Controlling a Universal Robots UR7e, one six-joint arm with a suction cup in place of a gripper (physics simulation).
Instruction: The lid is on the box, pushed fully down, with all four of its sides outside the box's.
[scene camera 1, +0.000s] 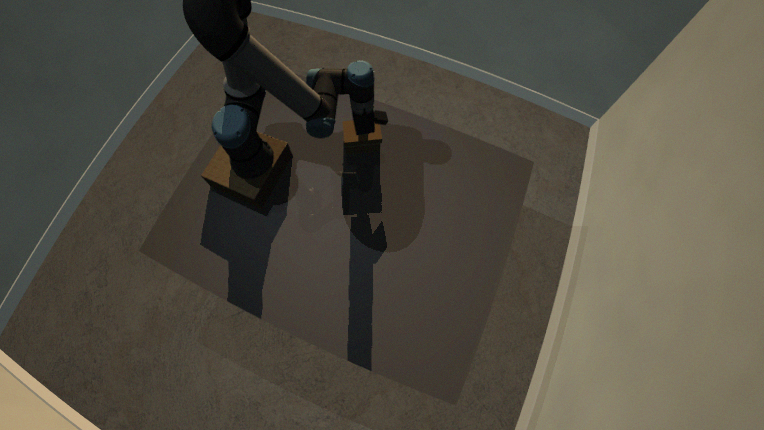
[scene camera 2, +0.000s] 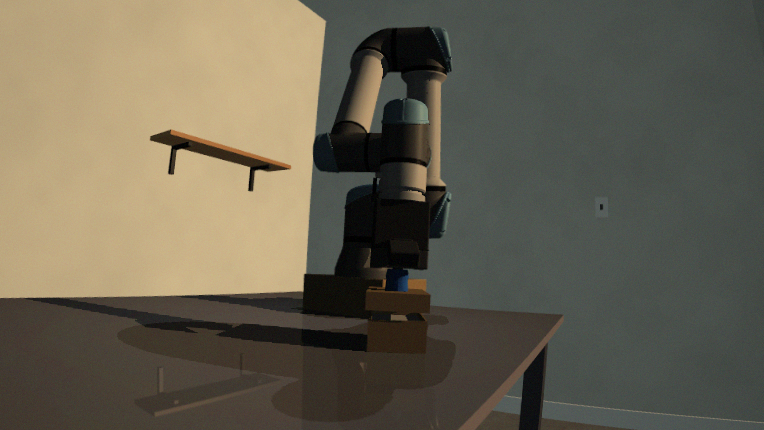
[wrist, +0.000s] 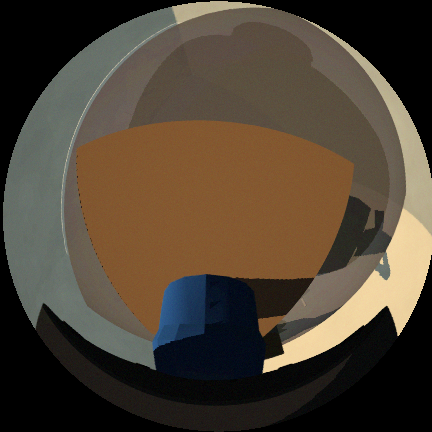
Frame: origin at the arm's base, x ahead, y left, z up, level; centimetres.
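Where they show: end effector, tool point: (scene camera 2: 395, 298) (wrist: 209, 280); arm's base, origin of the base link: (scene camera 1: 252, 159) (scene camera 2: 364, 277).
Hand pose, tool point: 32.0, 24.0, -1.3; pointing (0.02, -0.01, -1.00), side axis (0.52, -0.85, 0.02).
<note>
Things, the pixels of their top centre, and the offset from my tool point, as dx, dy, dz. Level surfaces: height alone.
- lid, middle of its top: (wrist: 206, 311) (scene camera 2: 396, 289) (scene camera 1: 362, 129) -0.6, -0.2, +1.4
- open brown box, middle of its top: (scene camera 2: 396, 314) (scene camera 1: 361, 135) -0.8, -0.2, -2.7
- table, its level: dz -7.4
The lid (scene camera 1: 349, 130) (scene camera 2: 398, 302) (wrist: 215, 200) is an orange-brown, shallow cover. It hangs level from my blue suction cup (scene camera 2: 397, 283) (wrist: 208, 295), which touches its top; my gripper is shut on the lid. The open brown box (scene camera 2: 396, 337) stands upright on the table, directly below the lid in the scene camera 2 view. A narrow gap shows between the lid's lower edge and the box's rim, with something pale inside. The lid looks slightly wider than the box. In the scene camera 1 view, the box is hard to tell from shadow. In the wrist view, the lid hides it.
The arm's wooden base block (scene camera 1: 218, 168) (scene camera 2: 336, 294) stands on the table (scene camera 1: 459, 213) (scene camera 2: 69, 352), behind the box in the scene camera 2 view. A wall shelf (scene camera 2: 221, 152) is at the left there. The table's right edge runs near the box; dark arm shadows cross the top.
</note>
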